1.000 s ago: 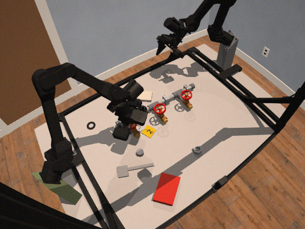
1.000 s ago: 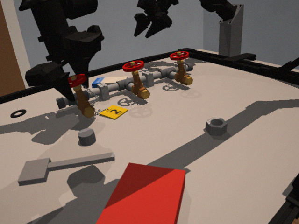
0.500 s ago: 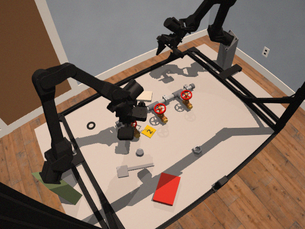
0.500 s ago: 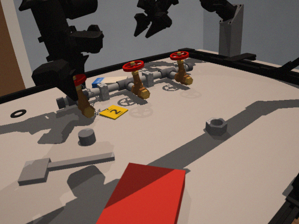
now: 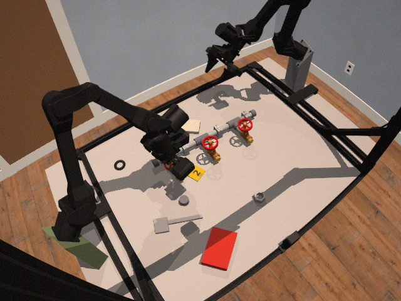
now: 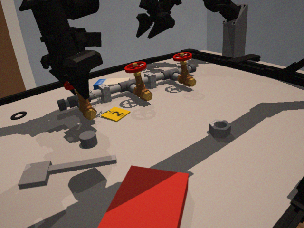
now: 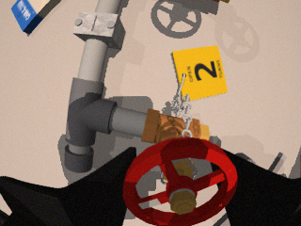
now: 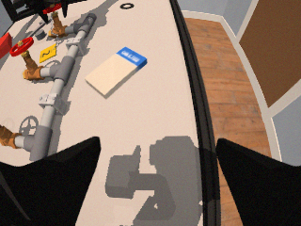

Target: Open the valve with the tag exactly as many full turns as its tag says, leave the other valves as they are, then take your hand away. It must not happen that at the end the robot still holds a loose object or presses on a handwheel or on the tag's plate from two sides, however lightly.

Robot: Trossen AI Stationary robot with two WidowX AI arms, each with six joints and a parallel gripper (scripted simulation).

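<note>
Right now my left hand is 30 mm past the yellow tag marked 2, 60 mm to the left of it and 90 mm above it. From my left hand the other things lie so: red block 290 mm behind, 80 mm to the left, 80 mm below; grey hammer-shaped block 120 mm behind, 120 mm to the left, 90 mm below; hex nut 260 mm behind, 140 mm to the right, 90 mm below.
</note>
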